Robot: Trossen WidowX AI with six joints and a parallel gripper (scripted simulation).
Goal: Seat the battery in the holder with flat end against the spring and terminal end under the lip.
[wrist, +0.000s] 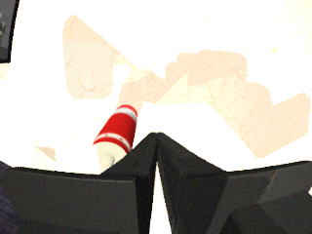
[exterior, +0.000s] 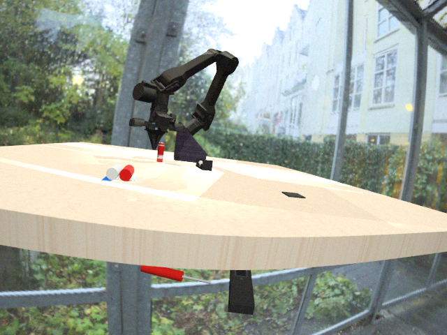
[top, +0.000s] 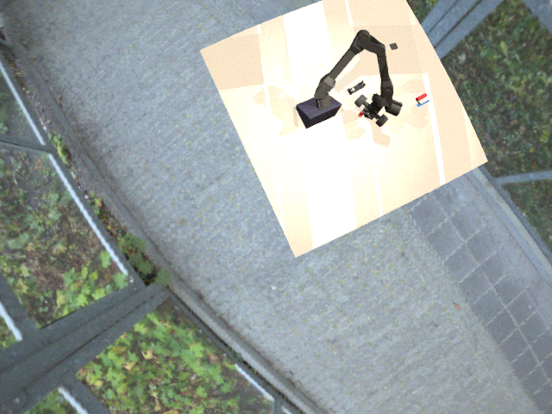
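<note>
My gripper tip is 10 mm past the battery, 20 mm to the right of it and 10 mm above it. Also, from my gripper tip: red screwdriver 400 mm ahead, 130 mm to the left, 230 mm below; then black block 430 mm ahead, 250 mm to the left, 220 mm below.
</note>
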